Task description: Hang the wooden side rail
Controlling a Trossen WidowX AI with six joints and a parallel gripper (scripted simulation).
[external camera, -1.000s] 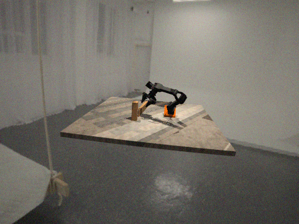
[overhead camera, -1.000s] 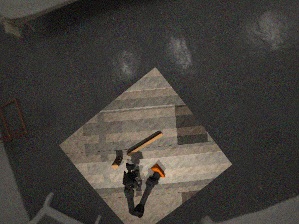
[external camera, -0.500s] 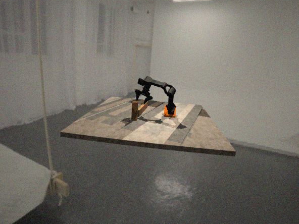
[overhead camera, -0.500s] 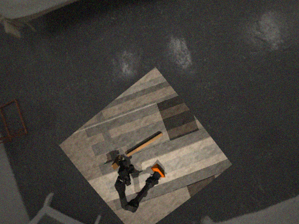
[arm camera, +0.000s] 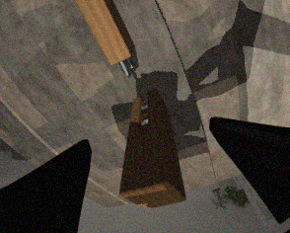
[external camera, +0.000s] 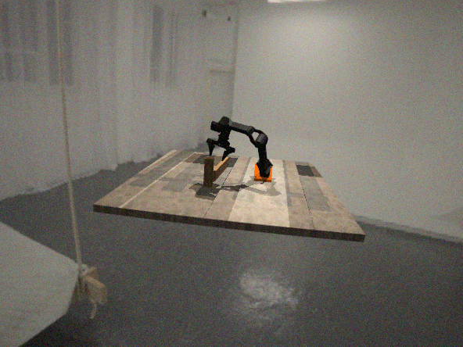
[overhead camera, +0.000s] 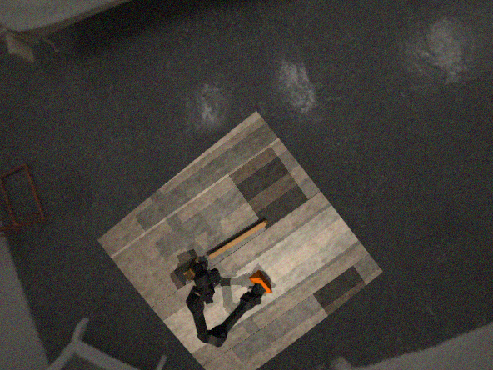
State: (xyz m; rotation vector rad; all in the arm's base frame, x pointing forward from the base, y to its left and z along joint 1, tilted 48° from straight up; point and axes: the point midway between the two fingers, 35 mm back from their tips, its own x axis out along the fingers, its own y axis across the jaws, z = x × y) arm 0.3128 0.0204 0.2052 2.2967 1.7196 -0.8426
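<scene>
Now: gripper tip 30 mm short of the headboard post, 60 mm to the right of it and 70 mm above it.
</scene>
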